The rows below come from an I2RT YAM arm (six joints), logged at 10 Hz.
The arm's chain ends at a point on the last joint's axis. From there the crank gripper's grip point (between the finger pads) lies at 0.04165 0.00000 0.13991 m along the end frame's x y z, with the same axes.
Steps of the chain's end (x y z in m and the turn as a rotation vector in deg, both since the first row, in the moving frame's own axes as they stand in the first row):
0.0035 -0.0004 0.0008 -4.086 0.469 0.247
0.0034 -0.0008 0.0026 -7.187 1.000 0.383
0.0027 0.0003 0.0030 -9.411 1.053 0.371
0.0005 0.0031 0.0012 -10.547 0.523 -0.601
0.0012 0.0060 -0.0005 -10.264 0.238 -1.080
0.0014 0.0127 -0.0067 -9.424 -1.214 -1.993
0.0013 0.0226 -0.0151 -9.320 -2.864 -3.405
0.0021 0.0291 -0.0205 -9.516 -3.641 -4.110
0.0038 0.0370 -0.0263 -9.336 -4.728 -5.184
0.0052 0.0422 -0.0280 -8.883 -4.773 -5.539
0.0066 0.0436 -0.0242 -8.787 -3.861 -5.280
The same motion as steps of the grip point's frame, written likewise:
0.0046 0.0097 0.0001 -4.086 0.469 0.247
0.0058 0.0169 0.0007 -7.187 1.000 0.383
0.0052 0.0234 0.0003 -9.411 1.053 0.371
0.0019 0.0282 -0.0015 -10.547 0.523 -0.601
0.0020 0.0301 -0.0028 -10.264 0.238 -1.080
-0.0012 0.0343 -0.0076 -9.424 -1.214 -1.993
-0.0051 0.0431 -0.0148 -9.320 -2.864 -3.405
-0.0061 0.0498 -0.0198 -9.516 -3.641 -4.110
-0.0069 0.0567 -0.0249 -9.336 -4.728 -5.184
-0.0057 0.0606 -0.0264 -8.883 -4.773 -5.539
-0.0021 0.0618 -0.0231 -8.787 -3.861 -5.280

